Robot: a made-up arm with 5 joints. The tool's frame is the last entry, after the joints.
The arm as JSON. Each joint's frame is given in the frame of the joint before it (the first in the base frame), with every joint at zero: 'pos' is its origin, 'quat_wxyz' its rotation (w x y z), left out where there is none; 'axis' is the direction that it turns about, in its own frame. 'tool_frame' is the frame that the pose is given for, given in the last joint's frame.
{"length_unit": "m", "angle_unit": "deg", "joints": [
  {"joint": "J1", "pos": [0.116, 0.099, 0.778], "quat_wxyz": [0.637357, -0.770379, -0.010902, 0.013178], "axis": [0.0, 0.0, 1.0]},
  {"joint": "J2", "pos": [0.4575, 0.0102, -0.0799], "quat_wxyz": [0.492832, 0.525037, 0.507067, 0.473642], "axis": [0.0, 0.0, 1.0]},
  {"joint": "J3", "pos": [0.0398, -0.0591, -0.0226], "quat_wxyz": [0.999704, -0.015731, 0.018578, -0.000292], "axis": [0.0, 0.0, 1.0]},
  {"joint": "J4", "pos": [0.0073, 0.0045, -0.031], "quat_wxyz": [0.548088, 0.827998, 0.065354, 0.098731], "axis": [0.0, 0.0, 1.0]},
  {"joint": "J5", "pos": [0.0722, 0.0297, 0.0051], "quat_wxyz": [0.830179, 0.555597, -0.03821, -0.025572], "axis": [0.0, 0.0, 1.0]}
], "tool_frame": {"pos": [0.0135, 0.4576, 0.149], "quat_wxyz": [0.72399, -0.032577, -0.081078, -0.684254]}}
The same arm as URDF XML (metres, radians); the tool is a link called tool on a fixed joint. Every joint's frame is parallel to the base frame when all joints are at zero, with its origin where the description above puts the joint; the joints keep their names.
<robot name="arm">
  <joint name="tool_joint" type="fixed">
    <parent link="link5"/>
    <child link="tool"/>
    <origin xyz="-0.149 -0.457 -0.027" rpy="-1.5026 0.0213 1.7335"/>
  </joint>
  <joint name="J5" type="continuous">
    <parent link="link4"/>
    <child link="link5"/>
    <origin xyz="0.032 -0.014 -0.07"/>
    <axis xyz="-1 0 0"/>
  </joint>
  <joint name="J4" type="continuous">
    <parent link="link3"/>
    <child link="link4"/>
    <origin xyz="-0.031 0.003 -0.008"/>
    <axis xyz="-0.379703 -0.923008 -0.062301"/>
  </joint>
  <joint name="J3" type="continuous">
    <parent link="link2"/>
    <child link="link3"/>
    <origin xyz="-0.023 -0.065 -0.029"/>
    <axis xyz="1 0 0"/>
  </joint>
  <joint name="J2" type="continuous">
    <parent link="link1"/>
    <child link="link2"/>
    <origin xyz="0.46 -0.065 0.002"/>
    <axis xyz="0.998815 -0.0239 0.042401"/>
  </joint>
  <joint name="J1" type="continuous">
    <parent link="base"/>
    <child link="link1"/>
    <origin xyz="0.116 0.099 0.778"/>
    <axis xyz="-0.034201 0.981725 -0.187205"/>
  </joint>
  <link name="base"/>
  <link name="link1"/>
  <link name="link2"/>
  <link name="link3"/>
  <link name="link4"/>
  <link name="link5"/>
  <link name="tool"/>
</robot>

